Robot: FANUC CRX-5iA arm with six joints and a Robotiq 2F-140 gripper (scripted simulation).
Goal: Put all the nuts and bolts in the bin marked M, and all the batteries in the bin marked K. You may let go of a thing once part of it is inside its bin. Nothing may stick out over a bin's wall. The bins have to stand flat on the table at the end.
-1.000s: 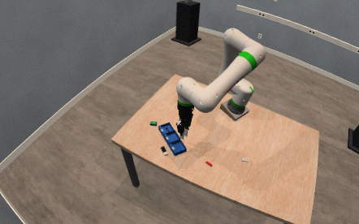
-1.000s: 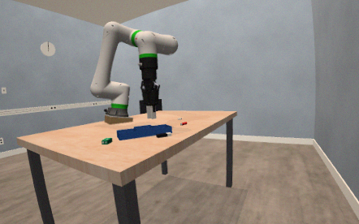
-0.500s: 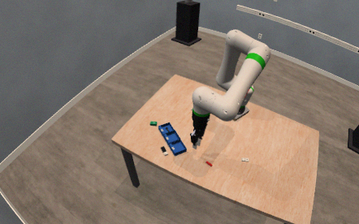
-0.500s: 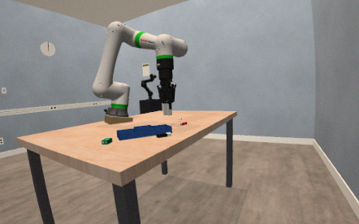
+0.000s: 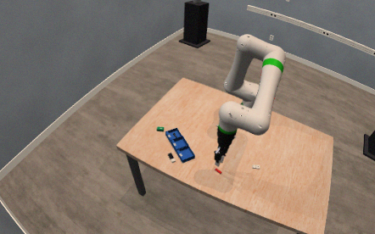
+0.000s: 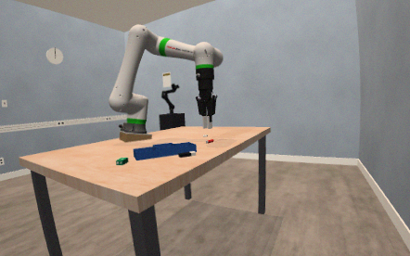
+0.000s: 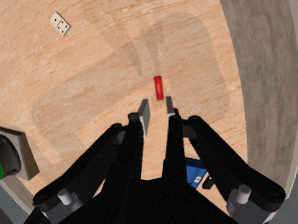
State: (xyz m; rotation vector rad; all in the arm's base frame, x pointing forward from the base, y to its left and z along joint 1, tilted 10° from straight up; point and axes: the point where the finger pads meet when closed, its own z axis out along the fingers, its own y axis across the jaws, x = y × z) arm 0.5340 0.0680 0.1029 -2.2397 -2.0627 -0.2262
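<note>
Right now my hand is 100 mm above the red battery and 10 mm to the right of it. Also, from my hand: joined blue bins (290 mm to the right, 90 mm below, 10 mm behind); then small dark bolt (370 mm to the right, 100 mm below, 50 mm behind); then small white piece (190 mm to the left, 170 mm behind, 100 mm below).
</note>
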